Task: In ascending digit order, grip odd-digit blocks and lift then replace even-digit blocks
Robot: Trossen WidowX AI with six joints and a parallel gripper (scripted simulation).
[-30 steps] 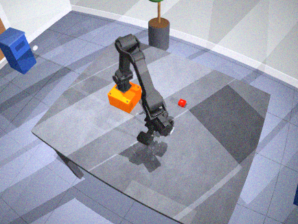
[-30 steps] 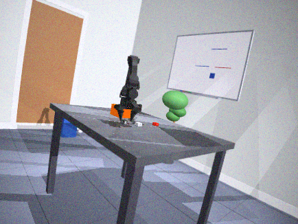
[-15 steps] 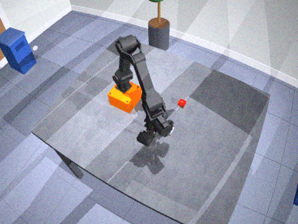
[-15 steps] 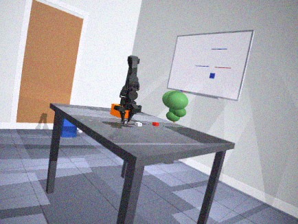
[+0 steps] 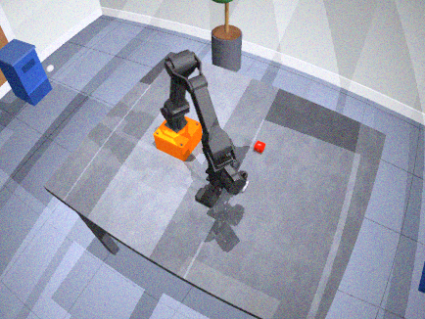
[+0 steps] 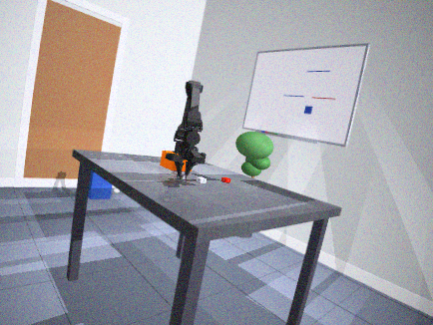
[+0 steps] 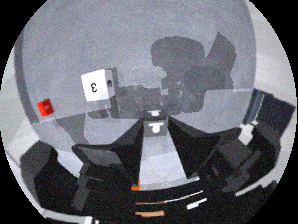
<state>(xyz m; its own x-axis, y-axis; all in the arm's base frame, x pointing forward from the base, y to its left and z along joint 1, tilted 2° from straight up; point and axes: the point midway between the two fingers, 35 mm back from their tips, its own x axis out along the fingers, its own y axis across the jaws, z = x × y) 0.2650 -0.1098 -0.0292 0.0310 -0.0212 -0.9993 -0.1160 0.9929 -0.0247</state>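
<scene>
Right now my gripper tip is 1 cm past the dark grey block. Also, from my gripper tip: white block (7 cm to the left, 4 cm ahead); red block (25 cm to the left, 1 cm ahead).
</scene>
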